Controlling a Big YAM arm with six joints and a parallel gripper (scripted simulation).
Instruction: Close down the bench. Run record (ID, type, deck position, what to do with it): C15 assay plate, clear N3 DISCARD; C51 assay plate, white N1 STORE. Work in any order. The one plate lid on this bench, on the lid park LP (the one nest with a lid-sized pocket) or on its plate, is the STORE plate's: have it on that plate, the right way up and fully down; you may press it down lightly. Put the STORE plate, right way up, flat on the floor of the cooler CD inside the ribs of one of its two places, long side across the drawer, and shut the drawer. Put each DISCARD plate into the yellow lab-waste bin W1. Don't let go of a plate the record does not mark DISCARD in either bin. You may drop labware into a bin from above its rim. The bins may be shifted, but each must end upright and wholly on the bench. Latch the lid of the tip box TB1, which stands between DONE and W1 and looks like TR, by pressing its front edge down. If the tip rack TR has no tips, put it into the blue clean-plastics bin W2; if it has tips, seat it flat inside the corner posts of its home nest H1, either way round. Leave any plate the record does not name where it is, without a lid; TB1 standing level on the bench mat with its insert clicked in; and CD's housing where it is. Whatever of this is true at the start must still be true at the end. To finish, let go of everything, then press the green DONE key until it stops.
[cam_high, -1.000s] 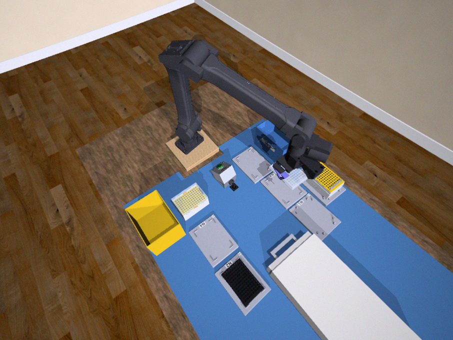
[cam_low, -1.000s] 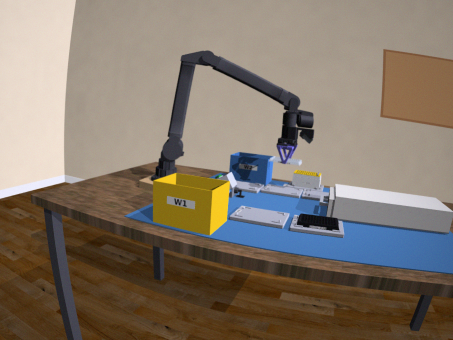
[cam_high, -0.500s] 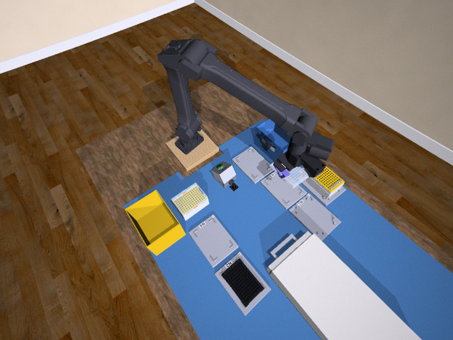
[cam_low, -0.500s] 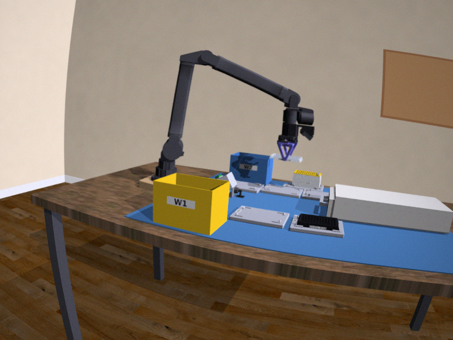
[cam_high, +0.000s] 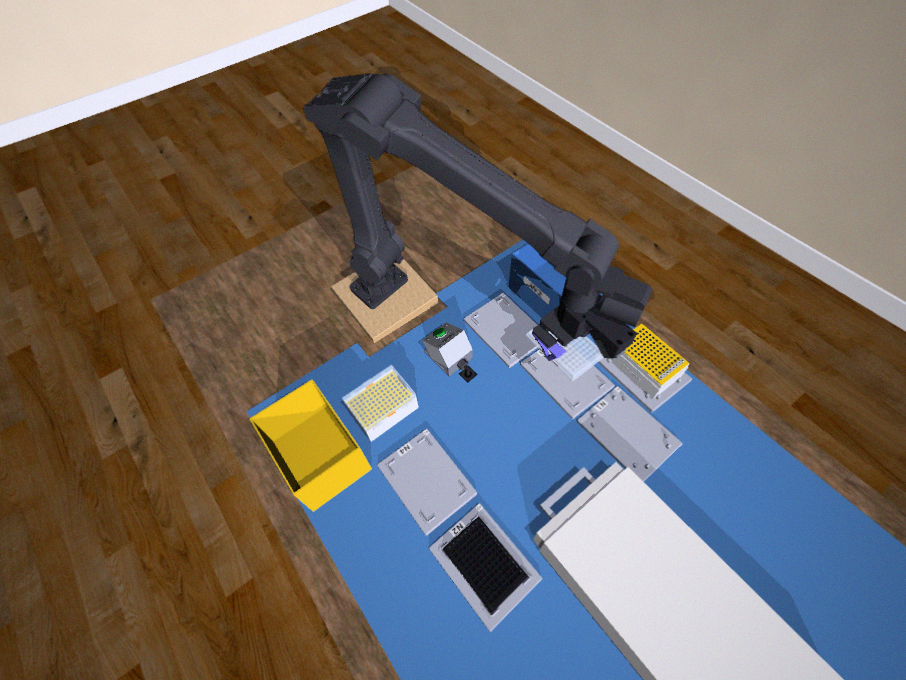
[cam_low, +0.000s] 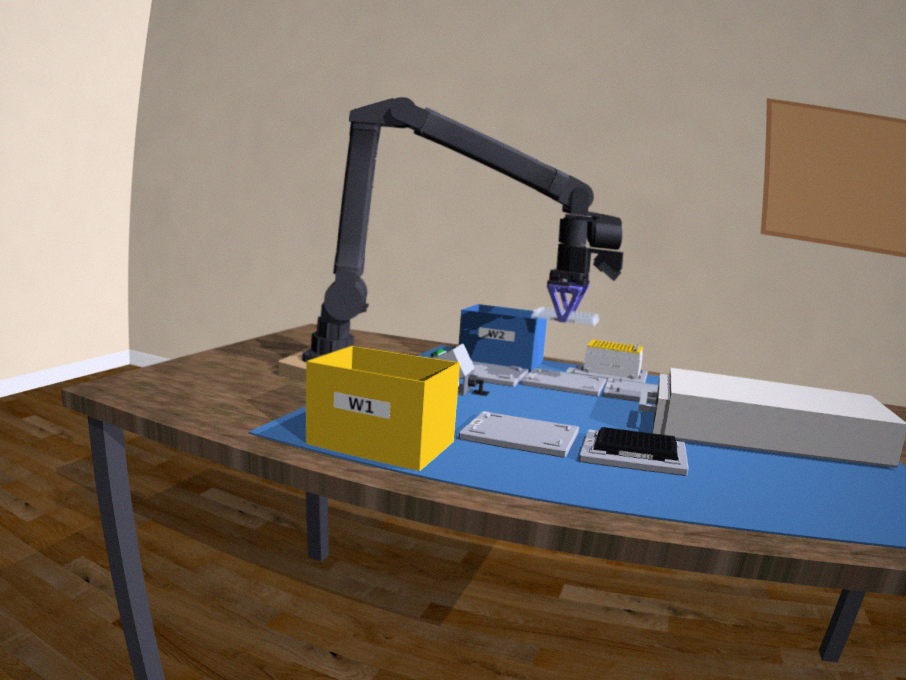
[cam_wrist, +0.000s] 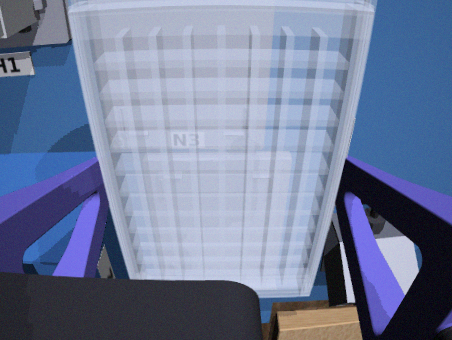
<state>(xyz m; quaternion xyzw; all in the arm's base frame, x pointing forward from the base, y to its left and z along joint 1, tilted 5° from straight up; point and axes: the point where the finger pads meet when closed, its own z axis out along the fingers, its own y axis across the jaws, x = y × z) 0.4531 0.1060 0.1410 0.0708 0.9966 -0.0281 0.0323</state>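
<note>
My hand is 220 mm past the tip box lid, 300 mm to the left of it and 90 mm above it. The rest, counted from my hand: N3 label: 60 mm behind, 40 mm to the left, 140 mm below; clear assay plate: right at my hand; grey nest N3: 10 mm ahead, 20 mm to the left, 140 mm below.
</note>
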